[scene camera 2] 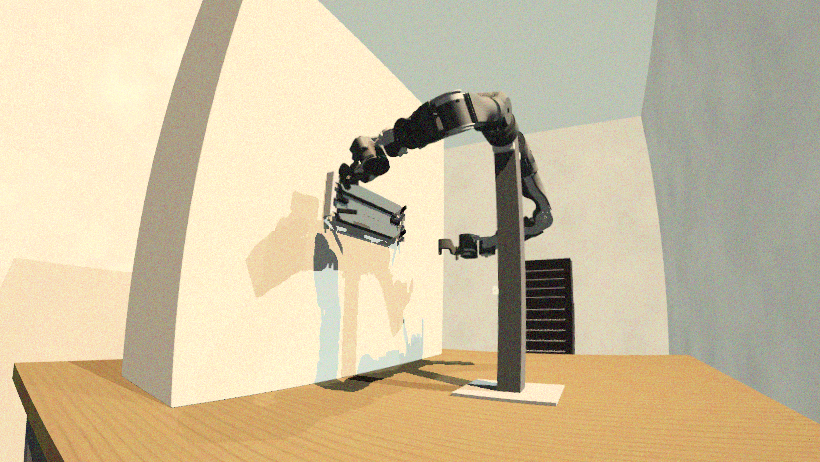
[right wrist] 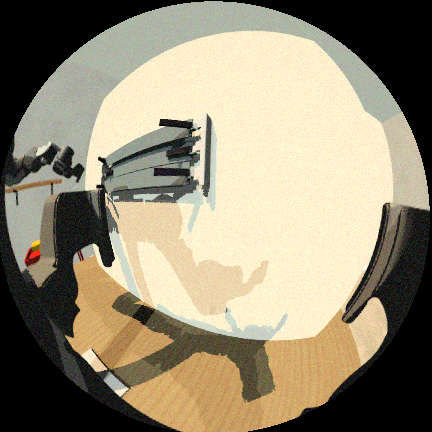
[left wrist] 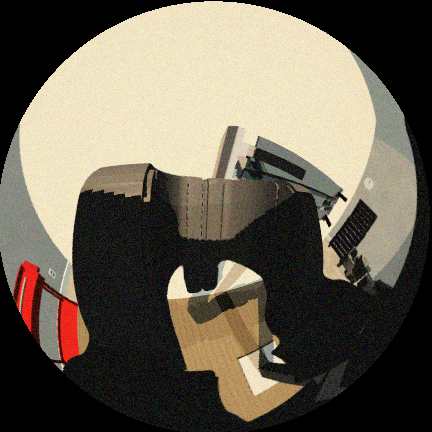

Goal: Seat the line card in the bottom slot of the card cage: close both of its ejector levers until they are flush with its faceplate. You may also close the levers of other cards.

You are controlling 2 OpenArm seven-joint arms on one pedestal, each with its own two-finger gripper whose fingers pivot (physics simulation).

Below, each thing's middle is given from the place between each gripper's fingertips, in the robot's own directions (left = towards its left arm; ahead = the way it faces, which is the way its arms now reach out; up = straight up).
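Labels:
My left gripper is 10 mm above the card cage (left wrist: pixel 233 145), and it's 90 mm short of the cage and 50 mm to the left of it. There's a base plate (scene camera 2: pixel 538 394) too, and that plate is far below my left hand, far behind it and far to the right of it.
For my right hand, the card cage is 10 cm above it, 16 cm ahead of it and 46 cm to the left of it. The base plate is well below my right hand, a long way behind it and a long way to the left of it.

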